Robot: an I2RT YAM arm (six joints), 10 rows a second.
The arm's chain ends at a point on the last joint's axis. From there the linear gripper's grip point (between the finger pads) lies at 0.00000 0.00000 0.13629 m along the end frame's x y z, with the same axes.
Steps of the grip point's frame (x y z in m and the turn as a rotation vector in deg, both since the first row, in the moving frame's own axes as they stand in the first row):
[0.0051, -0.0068, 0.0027, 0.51, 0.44, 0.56]
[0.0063, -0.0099, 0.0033, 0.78, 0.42, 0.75]
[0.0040, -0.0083, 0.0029, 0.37, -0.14, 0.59]
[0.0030, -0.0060, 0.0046, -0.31, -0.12, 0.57]
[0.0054, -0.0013, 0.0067, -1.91, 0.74, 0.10]
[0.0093, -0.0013, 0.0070, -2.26, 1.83, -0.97]
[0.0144, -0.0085, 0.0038, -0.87, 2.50, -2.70]
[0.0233, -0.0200, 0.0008, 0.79, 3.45, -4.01]
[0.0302, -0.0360, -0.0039, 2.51, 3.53, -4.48]
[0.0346, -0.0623, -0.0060, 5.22, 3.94, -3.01]
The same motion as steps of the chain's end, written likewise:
[0.0040, -0.0056, 0.0027, 0.51, 0.44, 0.56]
[0.0053, -0.0081, 0.0033, 0.78, 0.42, 0.75]
[0.0043, -0.0074, 0.0029, 0.37, -0.14, 0.59]
[0.0033, -0.0067, 0.0046, -0.31, -0.12, 0.57]
[0.0036, -0.0058, 0.0068, -1.91, 0.74, 0.10]
[0.0049, -0.0066, 0.0072, -2.26, 1.83, -0.97]
[0.0084, -0.0104, 0.0039, -0.87, 2.50, -2.70]
[0.0152, -0.0178, 0.0011, 0.79, 3.45, -4.01]
[0.0221, -0.0297, -0.0035, 2.51, 3.53, -4.48]
[0.0256, -0.0497, -0.0051, 5.22, 3.94, -3.01]

